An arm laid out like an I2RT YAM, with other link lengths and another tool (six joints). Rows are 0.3 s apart.
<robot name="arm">
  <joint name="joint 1" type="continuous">
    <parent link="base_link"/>
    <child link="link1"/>
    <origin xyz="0 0 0.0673"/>
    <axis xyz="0 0 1"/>
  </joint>
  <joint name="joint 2" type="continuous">
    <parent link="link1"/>
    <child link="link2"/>
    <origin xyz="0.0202 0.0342 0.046"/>
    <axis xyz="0 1 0"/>
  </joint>
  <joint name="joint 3" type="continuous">
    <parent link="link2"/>
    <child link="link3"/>
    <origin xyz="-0.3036 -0.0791 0"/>
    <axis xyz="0 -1 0"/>
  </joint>
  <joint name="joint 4" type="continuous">
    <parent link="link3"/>
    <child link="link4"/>
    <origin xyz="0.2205 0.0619 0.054"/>
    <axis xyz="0 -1 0"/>
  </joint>
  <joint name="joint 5" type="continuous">
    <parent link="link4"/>
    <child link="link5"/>
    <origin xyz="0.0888 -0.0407 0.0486"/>
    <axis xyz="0 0 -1"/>
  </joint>
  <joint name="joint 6" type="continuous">
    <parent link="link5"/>
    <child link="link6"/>
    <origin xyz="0.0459 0 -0.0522"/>
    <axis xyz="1 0 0"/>
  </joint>
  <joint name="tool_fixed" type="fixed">
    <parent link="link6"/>
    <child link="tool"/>
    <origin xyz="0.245 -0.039 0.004" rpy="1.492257 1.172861 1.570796"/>
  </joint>
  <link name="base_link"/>
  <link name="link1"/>
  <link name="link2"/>
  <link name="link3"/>
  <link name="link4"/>
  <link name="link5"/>
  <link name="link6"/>
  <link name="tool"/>
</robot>
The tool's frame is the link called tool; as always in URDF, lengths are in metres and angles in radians. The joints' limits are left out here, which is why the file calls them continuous.
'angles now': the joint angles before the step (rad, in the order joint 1, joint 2, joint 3, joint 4, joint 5, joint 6). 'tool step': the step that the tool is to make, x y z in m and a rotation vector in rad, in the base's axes. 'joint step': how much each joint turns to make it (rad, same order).
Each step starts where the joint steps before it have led.
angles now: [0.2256, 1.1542, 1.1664, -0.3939, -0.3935, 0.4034]
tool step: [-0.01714, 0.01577, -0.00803, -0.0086, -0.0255, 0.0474]
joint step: [0.0462, -0.0550, -0.0866, 0.0484, 0.0042, -0.0152]
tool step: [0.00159, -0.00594, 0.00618, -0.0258, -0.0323, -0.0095]
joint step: [0.0001, -0.0118, 0.0010, 0.0001, 0.0207, -0.0302]
